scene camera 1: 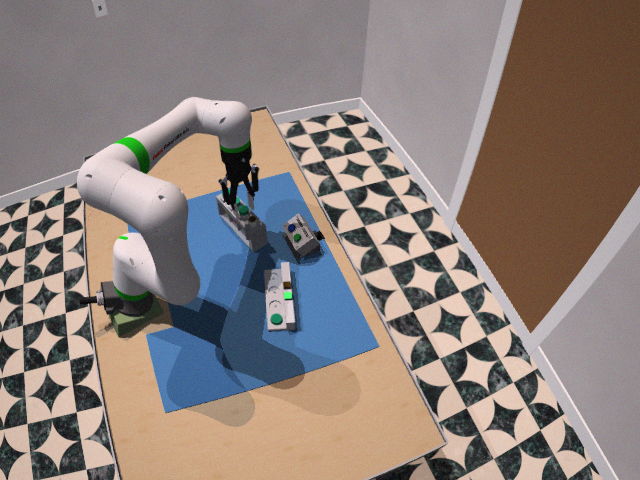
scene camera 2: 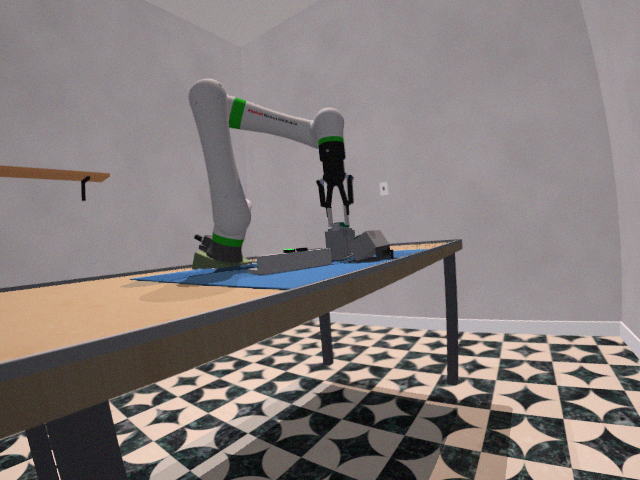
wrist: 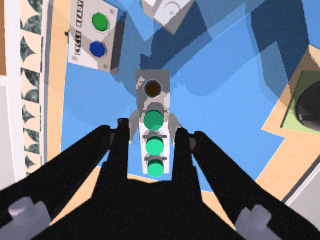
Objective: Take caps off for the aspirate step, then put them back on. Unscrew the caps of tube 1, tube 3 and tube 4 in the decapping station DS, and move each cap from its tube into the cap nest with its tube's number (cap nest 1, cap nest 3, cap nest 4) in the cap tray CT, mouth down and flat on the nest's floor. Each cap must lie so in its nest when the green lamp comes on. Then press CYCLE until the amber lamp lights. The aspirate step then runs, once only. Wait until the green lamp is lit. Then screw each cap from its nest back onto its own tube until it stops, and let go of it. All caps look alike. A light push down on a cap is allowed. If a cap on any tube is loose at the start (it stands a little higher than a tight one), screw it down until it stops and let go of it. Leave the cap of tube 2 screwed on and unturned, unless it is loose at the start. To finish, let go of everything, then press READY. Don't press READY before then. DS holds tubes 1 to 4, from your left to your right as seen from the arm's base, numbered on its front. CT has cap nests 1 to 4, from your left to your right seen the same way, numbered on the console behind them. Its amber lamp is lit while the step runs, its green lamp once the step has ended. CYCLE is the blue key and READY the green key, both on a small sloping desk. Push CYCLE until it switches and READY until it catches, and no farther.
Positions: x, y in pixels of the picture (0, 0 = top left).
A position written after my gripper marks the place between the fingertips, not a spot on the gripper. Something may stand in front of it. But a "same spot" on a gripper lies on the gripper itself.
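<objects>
You'd find my gripper in the wrist view (153, 118), and scene camera 1 and scene camera 2 show it too. On the gripper, (scene camera 1: 233, 188) and (scene camera 2: 327, 189) are the same spot.
</objects>
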